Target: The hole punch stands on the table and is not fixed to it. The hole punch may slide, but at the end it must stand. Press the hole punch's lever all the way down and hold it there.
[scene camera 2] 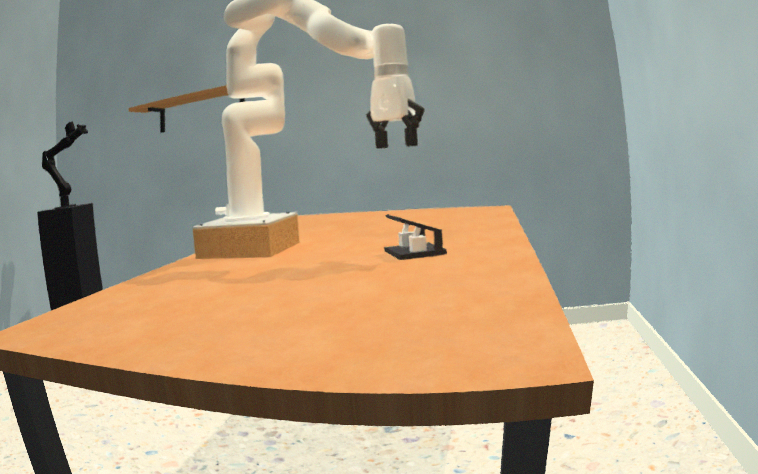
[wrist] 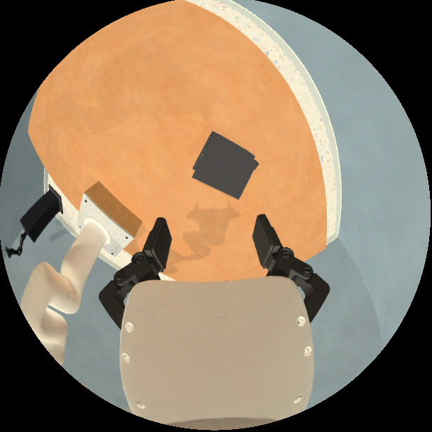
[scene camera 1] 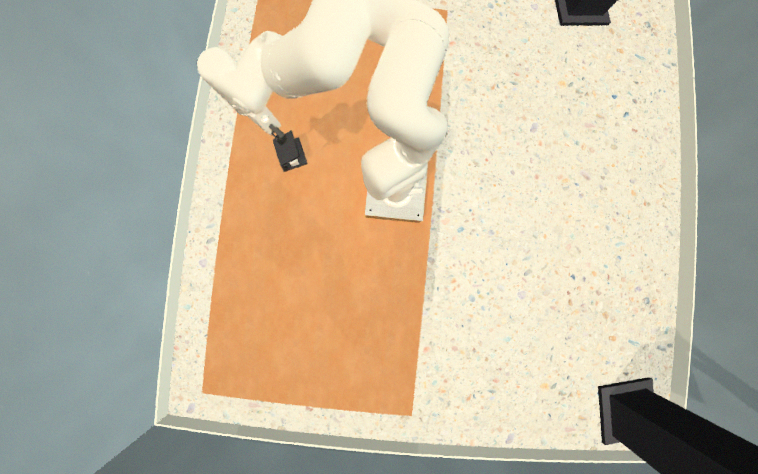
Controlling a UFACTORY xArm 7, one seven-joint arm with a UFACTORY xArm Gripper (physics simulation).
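Places are measured from the arm's base along level axes (x ahead, y left, z up), in centimetres.
Where they show: gripper, fingertip midpoint: (scene camera 2: 396, 147) (scene camera 1: 274, 132); arm's base, link origin: (scene camera 2: 246, 218).
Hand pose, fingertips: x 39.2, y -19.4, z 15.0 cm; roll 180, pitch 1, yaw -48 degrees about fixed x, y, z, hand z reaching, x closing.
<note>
Each offset is from my fingertips to the top centre of the thing. "spot": to the spot under its first point. Level surfaces: height alone.
The black hole punch @[dx +2.3, dy -2.2, dz -14.8 cm] (scene camera 1: 289, 152) (scene camera 2: 441, 240) (wrist: 226, 165) stands upright on the orange table @[dz -23.3 cm] (scene camera 1: 313, 307) (scene camera 2: 279, 335) (wrist: 125, 100). Its lever @[spot: dx +1.6, dy -8.0, dz -15.7 cm] (scene camera 2: 411, 221) is raised and slants, with the free end high towards the robot's base and the hinge at the far end from it. Two white blocks show beneath the lever. My gripper (scene camera 1: 276, 131) (scene camera 2: 396, 138) (wrist: 211, 226) is open and empty, pointing down. It hangs well above the hole punch and does not touch it. In the wrist view the hole punch lies ahead of the fingertips; its underside is hidden by the lever's flat top.
My arm's base plate sits on a brown block (scene camera 2: 231, 241) (wrist: 112, 207) on the table. A black pedestal (scene camera 2: 69, 245) (wrist: 41, 215) carrying a small black arm stands beyond the table. A wooden shelf (scene camera 2: 184, 99) is behind my arm. The table's edge runs beyond the hole punch.
</note>
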